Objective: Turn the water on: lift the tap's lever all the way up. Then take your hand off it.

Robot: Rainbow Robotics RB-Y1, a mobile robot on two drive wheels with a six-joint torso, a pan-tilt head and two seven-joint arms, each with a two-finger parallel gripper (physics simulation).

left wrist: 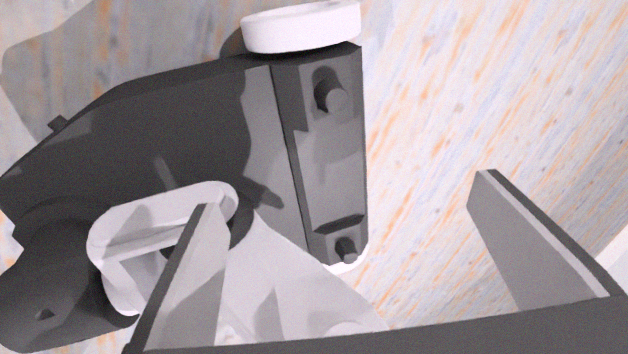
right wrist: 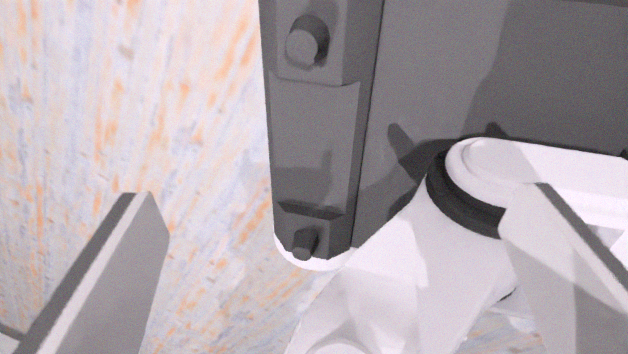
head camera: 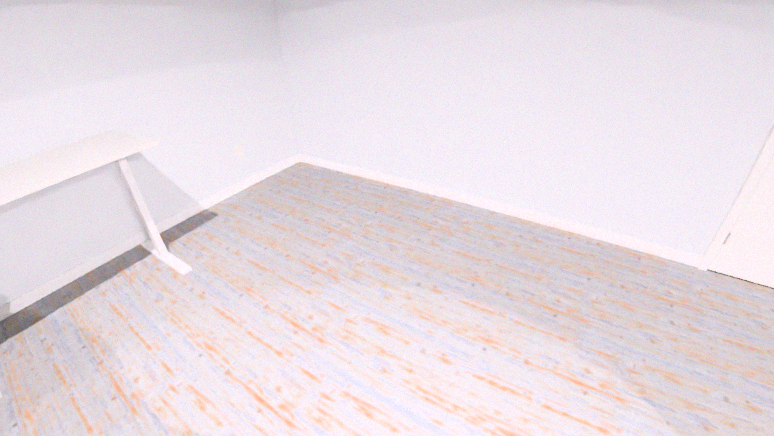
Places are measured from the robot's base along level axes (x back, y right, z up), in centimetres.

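Pixels of known places: left gripper, fingertip midpoint: (left wrist: 347, 204); right gripper, fingertip midpoint: (right wrist: 334, 210).
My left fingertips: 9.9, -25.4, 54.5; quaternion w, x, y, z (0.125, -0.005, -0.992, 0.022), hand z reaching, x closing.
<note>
Behind a point stands the place of what it marks, as x, y, z.
The tap and its lever do not show in the head view or in either wrist view. My left gripper (left wrist: 347, 204) {9.9, -25.4, 54.5} is open, its two fingers wide apart with nothing between them; the robot's own dark base and pale lower body show beyond them. My right gripper (right wrist: 334, 210) {9.3, 24.5, 54.5} is open too, with nothing between its fingers, and the base shows beyond it. Neither gripper shows in the head view.
A pale table (head camera: 75, 157) {-132.1, -194.2, 95.1} with a slanted leg and a flat foot stands by the left wall. A door (head camera: 750, 232) {-146.9, 223.9, 36.8} is at the right edge. Pale walls (head camera: 460, 108) {-250.6, 38.3, 82.9} meet in a corner behind the wood-plank floor (head camera: 406, 303) {-123.6, -2.3, 0.1}.
</note>
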